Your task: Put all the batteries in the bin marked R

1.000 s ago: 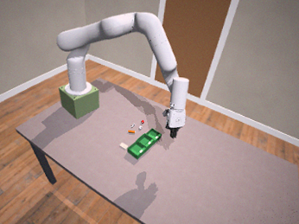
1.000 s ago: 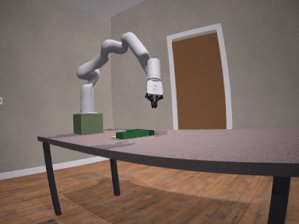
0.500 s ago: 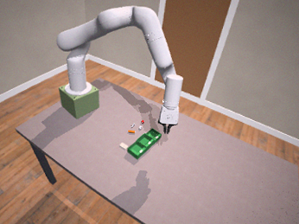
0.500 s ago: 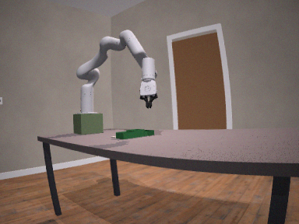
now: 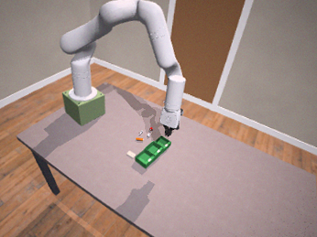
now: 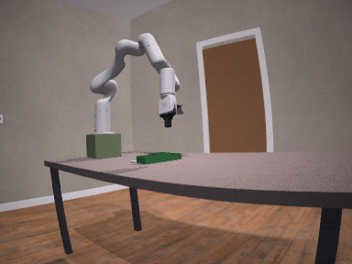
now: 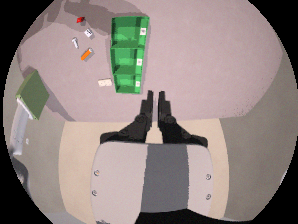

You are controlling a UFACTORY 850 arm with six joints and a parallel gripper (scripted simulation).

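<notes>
My gripper is now 18 cm above the green three-compartment bin, 6 cm past it and 1 cm to the left of it. The rest, counted from my hand: orange battery (20 cm below, 19 cm behind, 6 cm to the left); then pale block (20 cm below, 18 cm behind, 8 cm to the right); then red piece (20 cm below, 18 cm to the left, 15 cm behind).
</notes>
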